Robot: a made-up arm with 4 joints.
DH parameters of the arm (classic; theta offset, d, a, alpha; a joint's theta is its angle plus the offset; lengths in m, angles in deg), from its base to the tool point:
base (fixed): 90 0.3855 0.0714 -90
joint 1: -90 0.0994 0.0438 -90
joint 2: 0 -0.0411 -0.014 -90
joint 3: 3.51 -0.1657 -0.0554 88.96
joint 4: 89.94 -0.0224 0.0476 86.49
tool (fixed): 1.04 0.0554 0 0
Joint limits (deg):
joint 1: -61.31..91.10
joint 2: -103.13..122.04
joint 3: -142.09..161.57
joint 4: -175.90..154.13
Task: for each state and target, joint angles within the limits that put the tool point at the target. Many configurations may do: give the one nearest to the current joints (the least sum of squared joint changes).
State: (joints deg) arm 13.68 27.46 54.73 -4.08
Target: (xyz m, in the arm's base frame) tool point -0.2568 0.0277 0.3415
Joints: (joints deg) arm -30.26 -9.92 82.56 -40.11
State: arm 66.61 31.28 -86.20 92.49
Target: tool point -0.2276 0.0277 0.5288
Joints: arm 59.20 20.68 -62.86 97.23
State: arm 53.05 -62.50 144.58 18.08
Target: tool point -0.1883 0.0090 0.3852
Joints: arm 61.79 -34.39 141.84 -10.36
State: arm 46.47 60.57 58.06 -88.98
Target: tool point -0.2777 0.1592 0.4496
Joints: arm 88.38 22.96 69.81 -53.32
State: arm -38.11 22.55 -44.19 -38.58
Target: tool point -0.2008 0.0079 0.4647
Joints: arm -0.65 22.27 -56.75 12.68
